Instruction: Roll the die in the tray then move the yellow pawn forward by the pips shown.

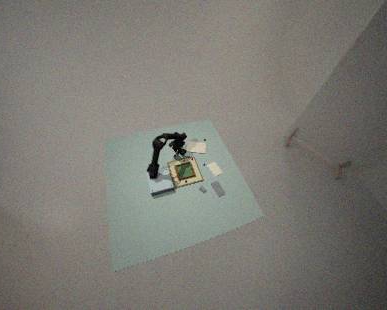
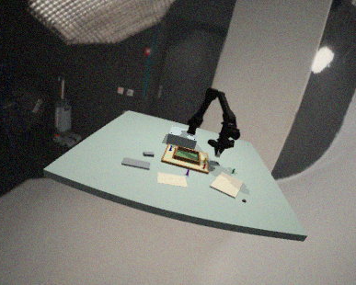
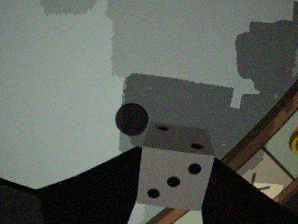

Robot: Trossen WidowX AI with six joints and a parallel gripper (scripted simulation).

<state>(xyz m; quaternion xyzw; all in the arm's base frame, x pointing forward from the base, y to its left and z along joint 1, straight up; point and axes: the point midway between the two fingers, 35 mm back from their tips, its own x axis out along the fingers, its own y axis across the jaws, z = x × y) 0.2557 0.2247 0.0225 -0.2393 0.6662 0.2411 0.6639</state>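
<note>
Right now my gripper tip is 40 mm short of the tray, 190 mm to the left of it and 60 mm above it. From my gripper tip the other things lie so: white die: right at my gripper tip; then red pawn: 140 mm ahead, 60 mm to the right, 40 mm below; then green pawn: 50 mm ahead, 130 mm to the left, 50 mm below.
</note>
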